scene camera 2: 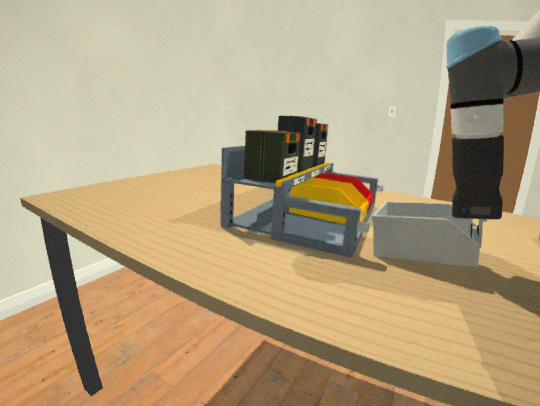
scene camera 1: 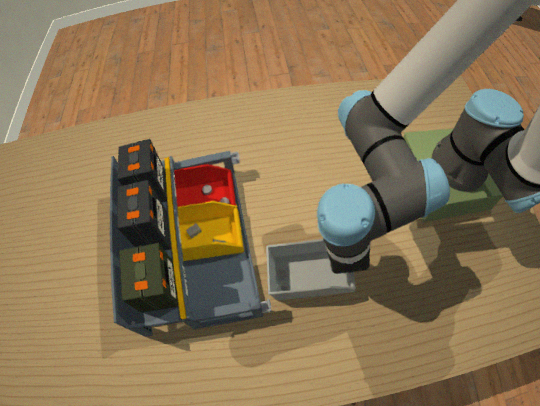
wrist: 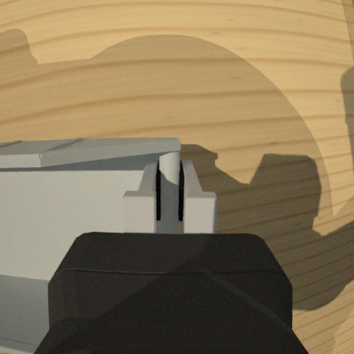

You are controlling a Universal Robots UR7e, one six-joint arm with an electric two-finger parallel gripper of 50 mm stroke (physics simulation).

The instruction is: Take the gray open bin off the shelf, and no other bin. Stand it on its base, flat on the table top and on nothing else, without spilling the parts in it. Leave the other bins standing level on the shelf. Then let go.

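Frame: origin at the arm's base, x ahead, y left, z up, level; centimetres.
Seen in the pictures: arm's base, origin of its link: [scene camera 1: 459, 165].
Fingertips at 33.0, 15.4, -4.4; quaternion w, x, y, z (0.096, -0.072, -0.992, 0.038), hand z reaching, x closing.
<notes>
Pixels of each thing's top centre, then the offset from my fingertips to it, as dx, dy, dz. "spot": a spot on its surface instead. Level surfaces: height alone.
- gray bin, centre of its top: [scene camera 2: 431, 205] [scene camera 1: 313, 262] +8.8, +1.7, +6.1
- table top, height of its surface: dz -3.9
- yellow bin, centre of its top: [scene camera 1: 198, 224] [scene camera 2: 331, 184] +30.7, -11.7, +4.2
- red bin, centre of its top: [scene camera 1: 193, 184] [scene camera 2: 340, 178] +31.0, -21.7, +4.2
- dark green case, centre of its top: [scene camera 1: 139, 271] [scene camera 2: 274, 130] +40.0, +1.6, +16.0
- shelf bracket, a spot on its surface: [scene camera 1: 266, 306] spot: +19.2, +7.7, +1.7
The gray bin [scene camera 1: 310, 272] [scene camera 2: 420, 237] [wrist: 65, 215] is upright and level, off the shelf, just right of the shelf's front. Its base is at or very close above the table top [scene camera 2: 280, 290]; contact is hard to tell. A dark patch shows inside its left end; part or shadow, I cannot tell. My gripper [scene camera 2: 475, 229] [wrist: 169, 178] points down and is shut on the rim of the bin's low front wall. In scene camera 1 the fingers are hidden. The yellow bin [scene camera 1: 210, 220] [scene camera 2: 325, 195] and red bin [scene camera 1: 192, 192] [scene camera 2: 345, 180] sit on the shelf [scene camera 1: 215, 285] [scene camera 2: 278, 225], with small parts in both.
A dark green case [scene camera 1: 140, 272] [scene camera 2: 270, 155] and two black cases [scene camera 1: 135, 210] [scene camera 1: 135, 162] stand on the shelf's rear level. A shelf bracket [scene camera 1: 266, 306] is close to the gray bin's near left corner. A large green bin [scene camera 1: 420, 142] stands behind the arm.
</notes>
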